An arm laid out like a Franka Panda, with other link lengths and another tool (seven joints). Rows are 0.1 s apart.
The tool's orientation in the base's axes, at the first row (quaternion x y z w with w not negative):
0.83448, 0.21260, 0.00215, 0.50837
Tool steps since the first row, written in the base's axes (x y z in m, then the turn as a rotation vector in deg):
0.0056, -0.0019, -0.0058, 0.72, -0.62, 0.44
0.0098, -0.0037, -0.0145, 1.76, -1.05, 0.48
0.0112, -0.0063, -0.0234, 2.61, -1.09, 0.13
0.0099, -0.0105, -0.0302, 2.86, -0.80, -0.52
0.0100, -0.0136, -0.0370, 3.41, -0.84, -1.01
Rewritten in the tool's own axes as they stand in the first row. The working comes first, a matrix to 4 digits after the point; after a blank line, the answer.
The tool's axes in the first row as the columns of a matrix, in the base's axes (used below as rounded here):
0.9096, 0.3526, 0.2197
0.3570, -0.3927, -0.8475
-0.2126, 0.8494, -0.4831

0.0056, -0.0022, 0.0056, 0.34, 0.87, 0.47
0.0107, -0.0074, 0.0123, 1.12, 1.44, 1.04
0.0129, -0.0135, 0.0191, 1.96, 1.46, 1.43
0.0117, -0.0180, 0.0257, 2.43, 0.88, 1.56
0.0121, -0.0226, 0.0316, 3.02, 0.67, 1.95

